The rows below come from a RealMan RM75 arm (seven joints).
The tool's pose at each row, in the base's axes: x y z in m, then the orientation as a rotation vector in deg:
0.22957, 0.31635, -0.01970, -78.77, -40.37, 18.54
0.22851, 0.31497, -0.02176, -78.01, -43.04, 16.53
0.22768, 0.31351, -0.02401, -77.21, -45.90, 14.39
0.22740, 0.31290, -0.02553, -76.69, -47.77, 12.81
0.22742, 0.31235, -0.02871, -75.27, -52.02, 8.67
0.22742, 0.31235, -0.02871, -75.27, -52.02, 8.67
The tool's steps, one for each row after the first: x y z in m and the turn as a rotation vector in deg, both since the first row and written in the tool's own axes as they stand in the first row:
-0.00217, 0.00152, -0.00048, -0.50, -0.70, -2.96
-0.00427, 0.00325, -0.00118, -1.09, -1.49, -6.10
-0.00525, 0.00454, -0.00153, -1.55, -1.91, -8.27
-0.00642, 0.00750, -0.00208, -2.59, -2.59, -13.60
-0.00642, 0.00750, -0.00208, -2.59, -2.59, -13.60

